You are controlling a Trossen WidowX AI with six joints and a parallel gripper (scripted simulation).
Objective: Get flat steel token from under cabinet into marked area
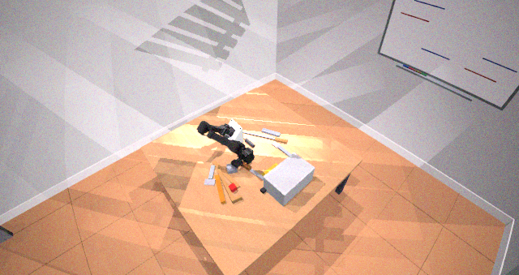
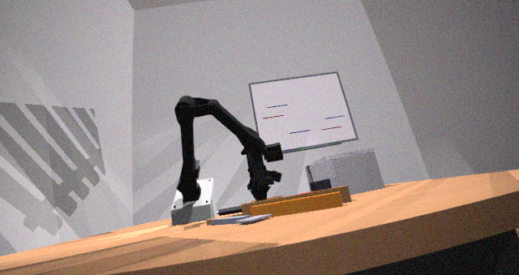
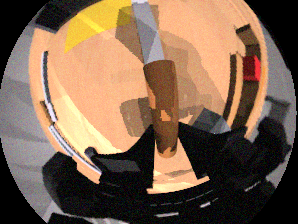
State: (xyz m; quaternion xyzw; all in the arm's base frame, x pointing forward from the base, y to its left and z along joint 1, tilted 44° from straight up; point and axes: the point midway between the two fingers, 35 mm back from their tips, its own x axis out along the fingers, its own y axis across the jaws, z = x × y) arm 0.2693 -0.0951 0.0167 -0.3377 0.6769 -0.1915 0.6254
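The grey block is 2 cm behind my gripper tip, 9 cm to the right of it and 1 cm above it. The rest, counted from my gripper tip: orange bar: 8 cm ahead, 25 cm to the right, 1 cm above; thin wooden stick: 1 cm behind, 15 cm to the right; red block: 13 cm ahead, 18 cm to the right, 1 cm above.
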